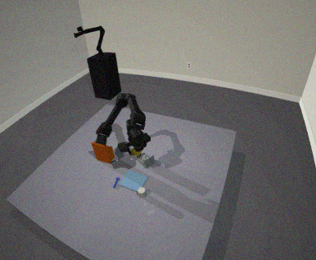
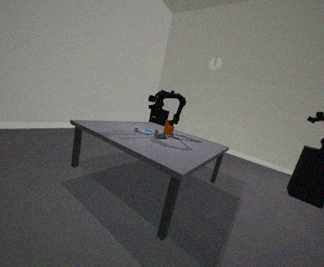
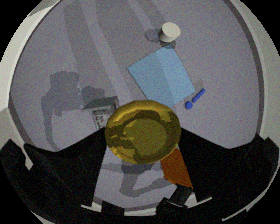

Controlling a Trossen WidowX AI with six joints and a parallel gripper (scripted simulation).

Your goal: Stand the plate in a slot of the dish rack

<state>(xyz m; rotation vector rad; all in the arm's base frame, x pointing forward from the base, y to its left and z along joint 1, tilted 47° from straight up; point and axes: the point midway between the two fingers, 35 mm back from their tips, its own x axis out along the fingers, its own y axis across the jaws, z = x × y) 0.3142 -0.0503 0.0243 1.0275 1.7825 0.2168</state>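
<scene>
The grey dish rack is 170 mm below my gripper tip, 110 mm to the left of it and 20 mm behind it. From my gripper tip the other things lie so: blue cloth (190 mm below, 80 mm to the right); yellow plate (10 mm above); white cup (160 mm below, 150 mm to the right, 100 mm ahead).
</scene>
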